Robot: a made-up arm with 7 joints.
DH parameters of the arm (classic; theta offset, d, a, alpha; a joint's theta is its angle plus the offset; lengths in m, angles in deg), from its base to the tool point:
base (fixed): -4.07 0 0 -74.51
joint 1: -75.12 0.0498 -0.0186 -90
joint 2: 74 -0.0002 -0.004 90
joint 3: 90 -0.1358 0.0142 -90
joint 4: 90 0.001 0.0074 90
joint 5: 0 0.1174 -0.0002 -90
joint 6: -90 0 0.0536 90
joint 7: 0 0.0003 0 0
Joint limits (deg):
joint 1: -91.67..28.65
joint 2: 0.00..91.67
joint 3: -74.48..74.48
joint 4: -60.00..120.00
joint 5: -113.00..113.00
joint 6: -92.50..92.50
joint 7: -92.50..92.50
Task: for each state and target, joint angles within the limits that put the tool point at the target. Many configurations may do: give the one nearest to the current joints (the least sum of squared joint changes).
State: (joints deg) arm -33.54 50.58 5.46 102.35 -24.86 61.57 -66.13
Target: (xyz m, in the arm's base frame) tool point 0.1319 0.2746 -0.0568
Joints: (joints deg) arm -69.53 76.37 8.46 92.30 -27.50 86.90 -66.13
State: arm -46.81 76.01 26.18 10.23 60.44 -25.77 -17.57
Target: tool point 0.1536 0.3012 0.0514
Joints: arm -38.25 76.41 37.26 47.09 62.33 -12.19 -17.57
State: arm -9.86 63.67 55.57 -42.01 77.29 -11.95 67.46
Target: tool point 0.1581 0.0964 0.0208
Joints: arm -17.48 64.91 19.86 -35.05 79.03 -18.36 67.46
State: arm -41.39 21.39 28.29 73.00 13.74 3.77 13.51
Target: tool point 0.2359 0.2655 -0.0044
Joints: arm -70.00 54.96 32.13 67.52 13.88 3.22 13.51
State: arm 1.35 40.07 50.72 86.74 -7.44 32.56 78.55
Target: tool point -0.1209 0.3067 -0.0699
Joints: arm 18.40 72.92 43.81 98.48 -2.55 46.07 78.55
